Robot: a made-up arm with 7 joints. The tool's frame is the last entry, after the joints.
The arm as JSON. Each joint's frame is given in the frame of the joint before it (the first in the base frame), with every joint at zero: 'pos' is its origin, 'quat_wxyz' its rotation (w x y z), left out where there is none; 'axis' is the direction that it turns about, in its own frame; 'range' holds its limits. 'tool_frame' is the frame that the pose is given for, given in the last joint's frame.
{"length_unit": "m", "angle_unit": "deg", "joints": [
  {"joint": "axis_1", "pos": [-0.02, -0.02, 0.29], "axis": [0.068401, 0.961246, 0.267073], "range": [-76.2, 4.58]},
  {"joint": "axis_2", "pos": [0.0, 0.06, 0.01], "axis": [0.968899, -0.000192, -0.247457], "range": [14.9, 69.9]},
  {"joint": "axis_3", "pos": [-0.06, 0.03, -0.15], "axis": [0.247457, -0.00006, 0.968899], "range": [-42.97, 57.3]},
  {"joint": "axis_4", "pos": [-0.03, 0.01, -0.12], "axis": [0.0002, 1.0, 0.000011], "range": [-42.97, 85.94]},
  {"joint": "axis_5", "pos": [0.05, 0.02, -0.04], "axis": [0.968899, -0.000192, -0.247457], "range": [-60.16, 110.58]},
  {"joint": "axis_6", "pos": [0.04, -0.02, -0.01], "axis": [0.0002, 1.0, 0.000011], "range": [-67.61, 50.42]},
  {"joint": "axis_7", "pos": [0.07, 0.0, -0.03], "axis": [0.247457, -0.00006, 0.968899], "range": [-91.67, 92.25]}
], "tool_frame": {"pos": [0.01, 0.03, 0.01], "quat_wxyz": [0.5, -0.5, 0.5, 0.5]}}
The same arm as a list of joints. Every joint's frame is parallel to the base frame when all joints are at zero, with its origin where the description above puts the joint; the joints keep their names.
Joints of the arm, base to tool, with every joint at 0 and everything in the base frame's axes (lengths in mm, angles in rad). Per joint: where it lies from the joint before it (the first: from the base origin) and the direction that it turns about. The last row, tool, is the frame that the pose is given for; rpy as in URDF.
axis_1: origin -20 -20 290 axis 0.068403 0.961235 0.26711
axis_2: origin 0 60 10 axis 0.968889 -0.0002 -0.247497
axis_3: origin -60 30 -150 axis 0.247497 -0.0001 0.968889
axis_4: origin -30 10 -120 axis 0.0002 1 0
axis_5: origin 50 20 -40 axis 0.968889 -0.0002 -0.247497
axis_6: origin 40 -20 -10 axis 0.0002 1 0
axis_7: origin 70 0 -30 axis 0.247497 -0.0001 0.968889
tool: origin 10 30 10 rpy -1.5708 1.5708 0
Joint limits (rad, base to tool): -1.3299..0.0799 0.2601..1.22 -0.75..1.0001 -0.75..1.4999 -1.05..1.93 -1.18..0.88 -1.5999..1.6101

